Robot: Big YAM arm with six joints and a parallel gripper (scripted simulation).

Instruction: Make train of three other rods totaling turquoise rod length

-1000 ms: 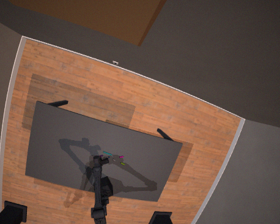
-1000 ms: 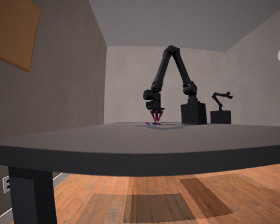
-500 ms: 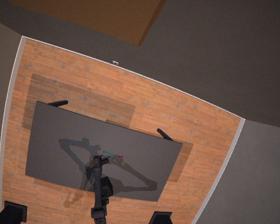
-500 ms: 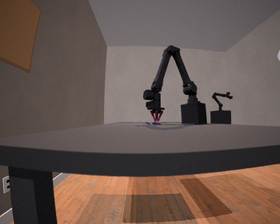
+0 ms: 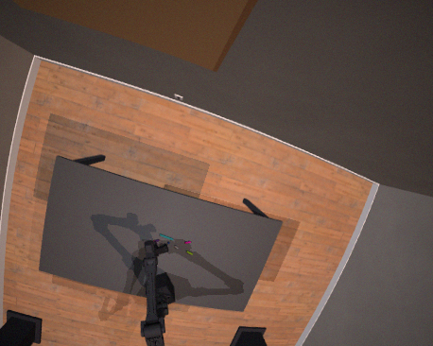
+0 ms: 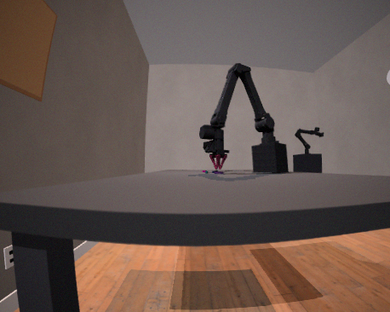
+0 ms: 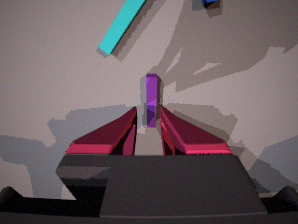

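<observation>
The purple rod is 3 cm below my hand. Also, from my hand: turquoise rod (5 cm ahead, 7 cm to the right, 3 cm below); blue rod (1 cm ahead, 10 cm to the right, 3 cm below); grey rod (1 cm behind, 16 cm to the right, 3 cm below).
</observation>
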